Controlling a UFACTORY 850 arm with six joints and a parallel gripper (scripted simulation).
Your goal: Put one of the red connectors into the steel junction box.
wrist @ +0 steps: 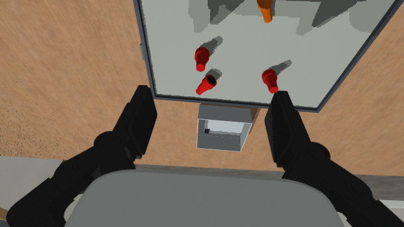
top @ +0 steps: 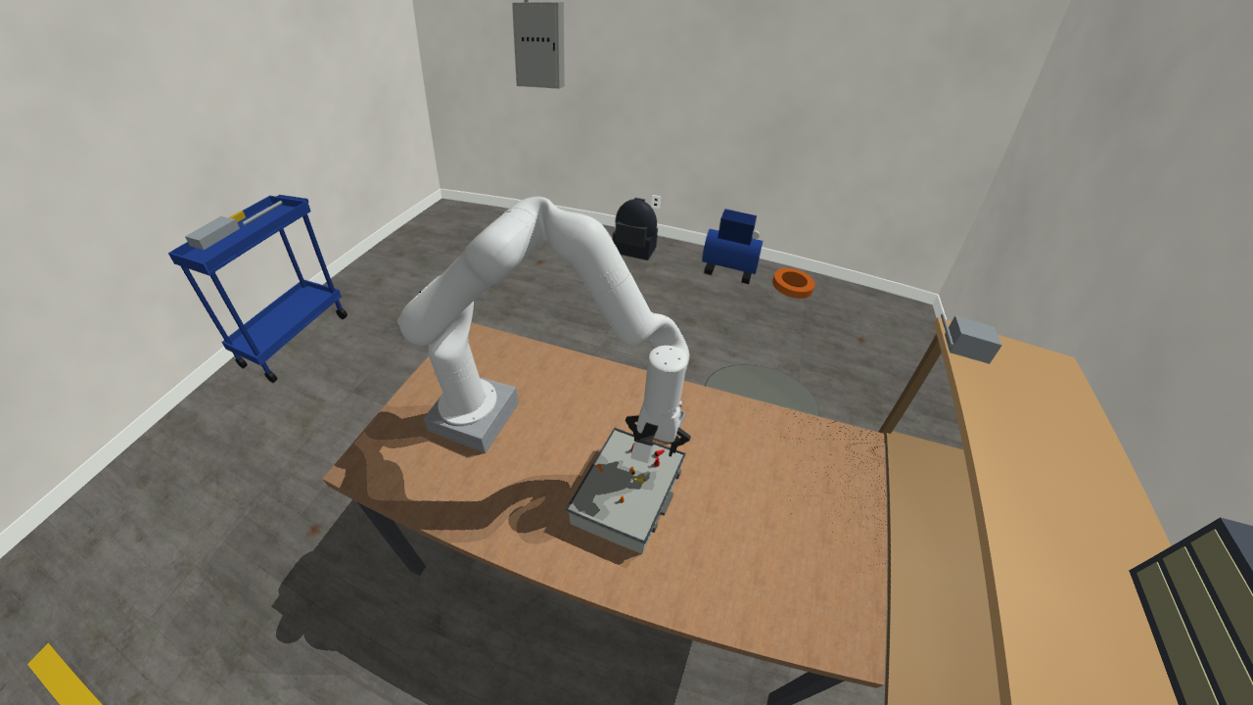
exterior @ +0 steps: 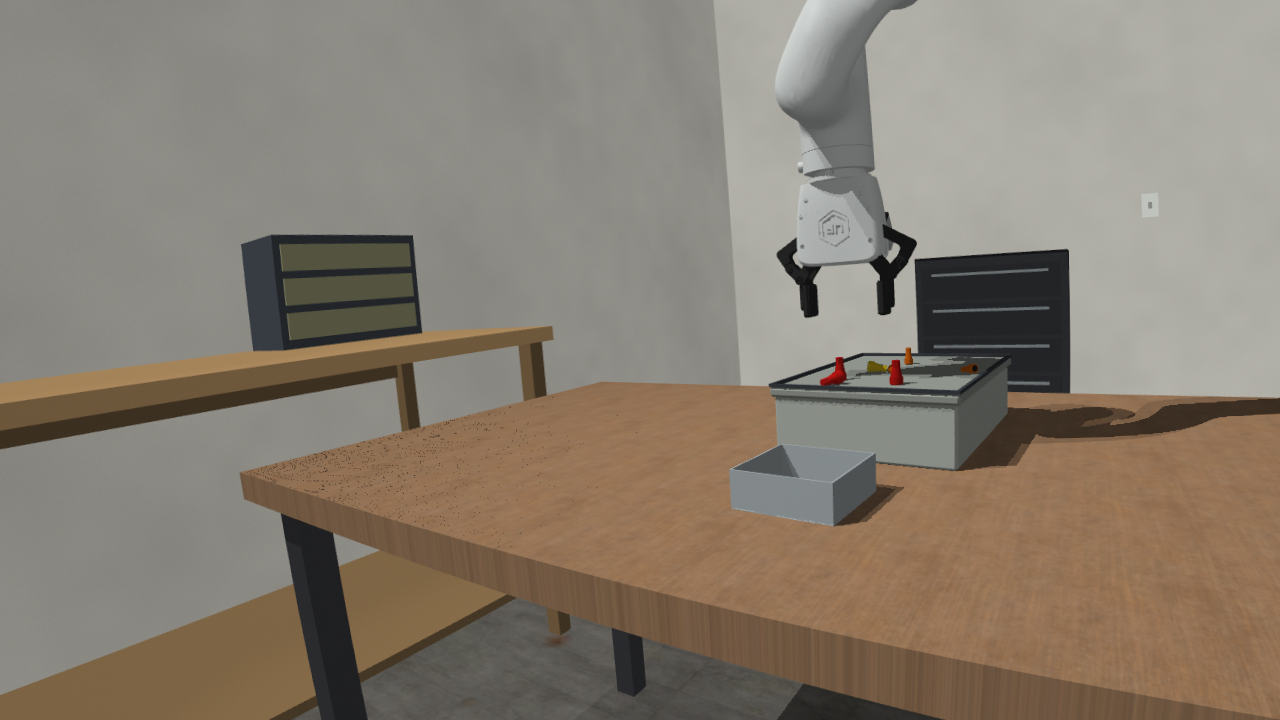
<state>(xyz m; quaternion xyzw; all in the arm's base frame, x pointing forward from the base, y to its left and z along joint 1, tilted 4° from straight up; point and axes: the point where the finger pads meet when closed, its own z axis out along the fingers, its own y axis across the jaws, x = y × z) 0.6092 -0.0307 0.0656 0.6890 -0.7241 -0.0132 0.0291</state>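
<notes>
Now: the yellow connector 2 cm behind my hand, 6 cm to the right of it and 8 cm below it. Also, from my hand: grey tool case: 4 cm behind, 8 cm to the right, 11 cm below.
</notes>
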